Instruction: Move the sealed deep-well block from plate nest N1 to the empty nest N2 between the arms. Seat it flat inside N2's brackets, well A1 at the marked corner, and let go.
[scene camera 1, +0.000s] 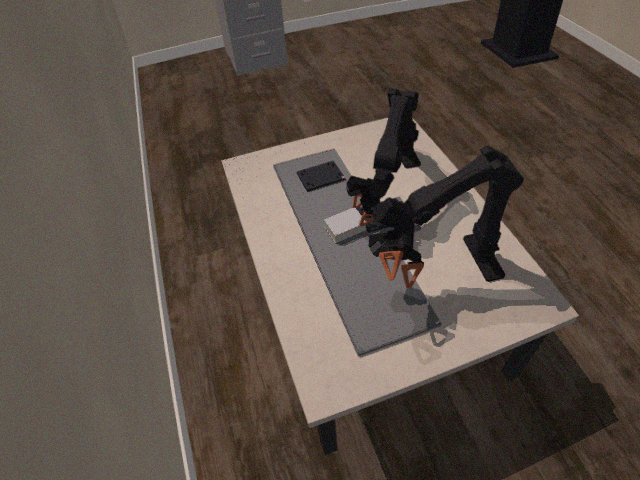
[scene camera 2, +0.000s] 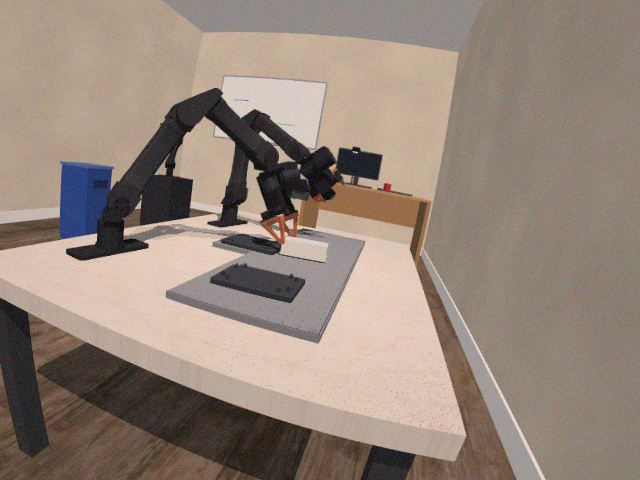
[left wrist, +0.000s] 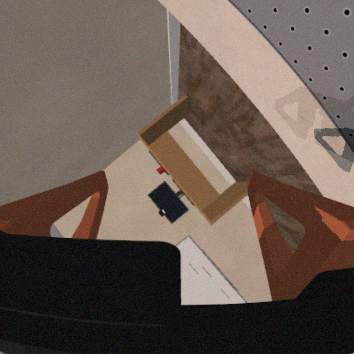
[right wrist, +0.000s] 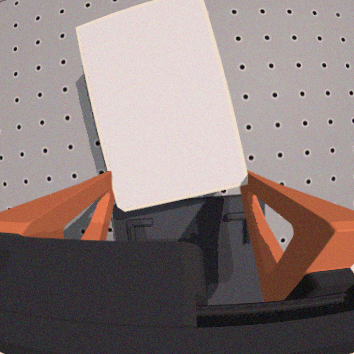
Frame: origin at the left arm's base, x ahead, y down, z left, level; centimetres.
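Seen in the pictures: left gripper, fingertip midpoint: (scene camera 1: 400, 284) (left wrist: 177, 178); right gripper, fingertip midpoint: (scene camera 1: 357, 217) (scene camera 2: 288, 241) (right wrist: 177, 178); left arm's base, link origin: (scene camera 1: 483, 257) (scene camera 2: 228, 223); right arm's base, link origin: (scene camera 1: 405, 152) (scene camera 2: 110, 250).
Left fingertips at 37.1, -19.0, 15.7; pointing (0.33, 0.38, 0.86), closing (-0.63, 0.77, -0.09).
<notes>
Pixels of each thing's top centre, then the offset from my left fingertips to it, as dx, dy, dz. Level surfaces: height alone.
- pale sealed block, top centre: (right wrist: 158, 95) (scene camera 2: 306, 240) (scene camera 1: 345, 220) +5.9, +13.1, -39.5
- dark nest N2, top centre: (right wrist: 194, 297) (scene camera 2: 255, 239) (scene camera 1: 382, 212) -9.1, +16.0, -42.2
- nest N1, top centre: (scene camera 2: 261, 273) (scene camera 1: 320, 172) +8.4, +15.6, -69.7
- grey board, surface height: dy +17.7
- pale table, surface height: dy +19.0
The pale sealed block (scene camera 1: 343, 222) (scene camera 2: 305, 249) (right wrist: 160, 100) is gripped near one end by my right gripper (scene camera 1: 360, 214) (scene camera 2: 288, 238) (right wrist: 177, 178). Its far end reaches out over the grey perforated board. In the right wrist view it is turned askew to the dark nest N2 (scene camera 2: 242, 241) (right wrist: 230, 270), overlapping its edge, with two of its brackets uncovered. Any gap under the block is hard to judge. The nest N1 (scene camera 1: 320, 176) (scene camera 2: 256, 282) holds no block. My left gripper (scene camera 1: 400, 282) (scene camera 2: 330, 191) (left wrist: 177, 178) is open and empty, raised above the board. The A1 marking cannot be made out.
The grey board (scene camera 1: 341, 279) (scene camera 2: 320, 315) (left wrist: 320, 20) (right wrist: 305, 80) lies on the pale table (scene camera 1: 279, 289) (scene camera 2: 382, 330). The left arm's wrist is close beside the right gripper in scene camera 1. A desk with a monitor (scene camera 2: 359, 163) (left wrist: 168, 202) stands beyond the table.
</notes>
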